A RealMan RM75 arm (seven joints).
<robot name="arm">
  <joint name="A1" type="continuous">
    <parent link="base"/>
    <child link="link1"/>
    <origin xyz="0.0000 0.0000 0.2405"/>
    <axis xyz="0 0 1"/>
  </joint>
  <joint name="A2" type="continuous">
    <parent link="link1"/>
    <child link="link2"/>
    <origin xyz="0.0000 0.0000 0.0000" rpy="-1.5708 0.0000 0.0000"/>
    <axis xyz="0 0 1"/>
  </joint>
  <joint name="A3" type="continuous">
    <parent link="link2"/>
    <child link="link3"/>
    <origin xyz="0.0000 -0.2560 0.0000" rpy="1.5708 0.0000 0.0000"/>
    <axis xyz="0 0 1"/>
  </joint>
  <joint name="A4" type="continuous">
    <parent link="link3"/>
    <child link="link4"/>
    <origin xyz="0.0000 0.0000 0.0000" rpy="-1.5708 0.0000 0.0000"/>
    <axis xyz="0 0 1"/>
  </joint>
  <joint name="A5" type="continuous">
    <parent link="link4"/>
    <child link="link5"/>
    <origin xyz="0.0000 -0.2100 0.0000" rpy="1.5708 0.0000 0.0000"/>
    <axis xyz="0 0 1"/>
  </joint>
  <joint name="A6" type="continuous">
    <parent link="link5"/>
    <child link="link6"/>
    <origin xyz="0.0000 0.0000 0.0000" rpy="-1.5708 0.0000 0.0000"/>
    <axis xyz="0 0 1"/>
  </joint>
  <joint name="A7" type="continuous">
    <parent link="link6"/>
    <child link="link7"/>
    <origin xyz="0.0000 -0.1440 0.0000" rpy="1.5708 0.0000 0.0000"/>
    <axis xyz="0 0 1"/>
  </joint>
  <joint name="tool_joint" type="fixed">
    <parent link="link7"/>
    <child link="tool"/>
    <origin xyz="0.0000 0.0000 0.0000"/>
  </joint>
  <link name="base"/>
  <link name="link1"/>
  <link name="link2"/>
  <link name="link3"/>
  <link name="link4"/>
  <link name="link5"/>
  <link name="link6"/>
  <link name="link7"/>
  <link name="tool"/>
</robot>
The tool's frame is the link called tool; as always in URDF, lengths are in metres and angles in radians. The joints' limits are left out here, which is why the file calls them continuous.
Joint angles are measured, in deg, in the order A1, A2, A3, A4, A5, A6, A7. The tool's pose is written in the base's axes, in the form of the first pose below.
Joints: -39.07 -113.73 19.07 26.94 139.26 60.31 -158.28
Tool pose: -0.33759, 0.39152, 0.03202, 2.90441, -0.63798, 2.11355
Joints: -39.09 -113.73 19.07 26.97 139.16 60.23 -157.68
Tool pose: -0.33745, 0.39194, 0.03235, 2.91030, -0.64251, 2.10185
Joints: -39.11 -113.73 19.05 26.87 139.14 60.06 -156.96
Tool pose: -0.33761, 0.39209, 0.03213, 2.91892, -0.64657, 2.08837
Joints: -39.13 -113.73 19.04 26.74 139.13 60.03 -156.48
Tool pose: -0.33753, 0.39198, 0.03157, 2.92418, -0.64686, 2.07927
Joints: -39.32 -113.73 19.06 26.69 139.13 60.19 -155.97
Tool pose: -0.33593, 0.39279, 0.03111, 2.93014, -0.64533, 2.06443
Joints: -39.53 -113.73 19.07 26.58 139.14 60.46 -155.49
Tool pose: -0.33401, 0.39343, 0.03024, 2.93482, -0.64099, 2.05003
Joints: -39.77 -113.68 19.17 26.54 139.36 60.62 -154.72
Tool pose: -0.33249, 0.39434, 0.02997, 2.95049, -0.63968, 2.02443
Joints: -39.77 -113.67 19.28 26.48 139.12 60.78 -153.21
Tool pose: -0.33180, 0.39432, 0.02963, 2.96564, -0.64168, 1.99294
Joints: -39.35 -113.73 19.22 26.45 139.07 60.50 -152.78
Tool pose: -0.33499, 0.39211, 0.02942, 2.96995, -0.64654, 1.99426
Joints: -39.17 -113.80 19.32 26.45 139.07 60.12 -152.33
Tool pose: -0.33664, 0.39134, 0.02911, 2.97925, -0.65184, 1.98753
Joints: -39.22 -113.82 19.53 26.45 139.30 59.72 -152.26
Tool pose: -0.33718, 0.39174, 0.02892, 2.99103, -0.65502, 1.97989
